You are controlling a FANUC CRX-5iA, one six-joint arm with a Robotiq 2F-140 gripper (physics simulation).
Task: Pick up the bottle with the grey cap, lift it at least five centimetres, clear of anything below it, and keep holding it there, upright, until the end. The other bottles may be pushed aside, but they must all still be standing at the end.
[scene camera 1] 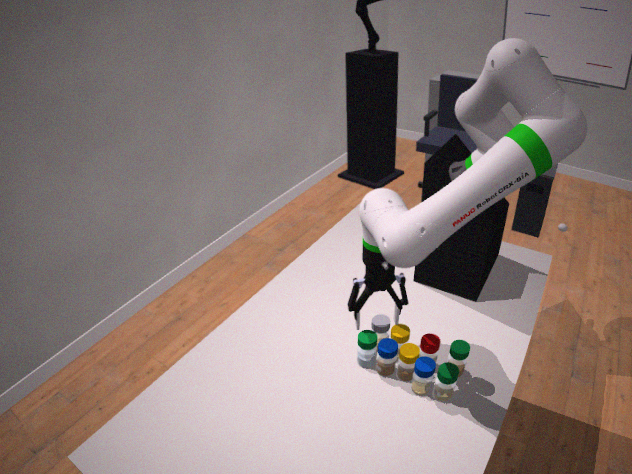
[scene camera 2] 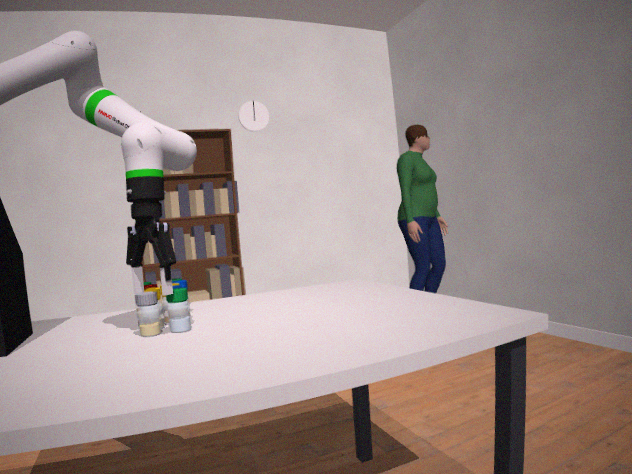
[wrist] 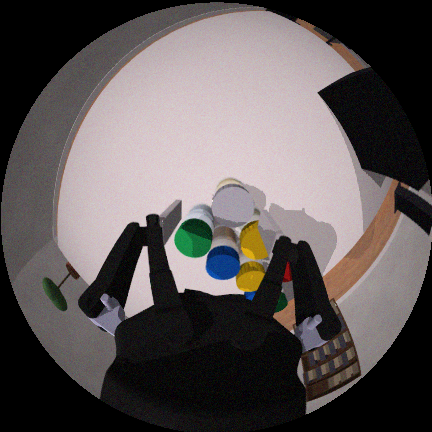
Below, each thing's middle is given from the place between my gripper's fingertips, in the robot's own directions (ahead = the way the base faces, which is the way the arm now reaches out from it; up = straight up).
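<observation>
From my hand, the blue-capped bottle (scene camera 1: pixel 424 369) is 19 cm to the left, 5 cm ahead and 5 cm below. There's a grey-capped bottle too (scene camera 2: pixel 148 315), 2 cm behind my hand and 5 cm below it, and a yellow-capped bottle (wrist: pixel 252 246) that sits 7 cm to the left of my hand, 2 cm behind it and 5 cm below it.
</observation>
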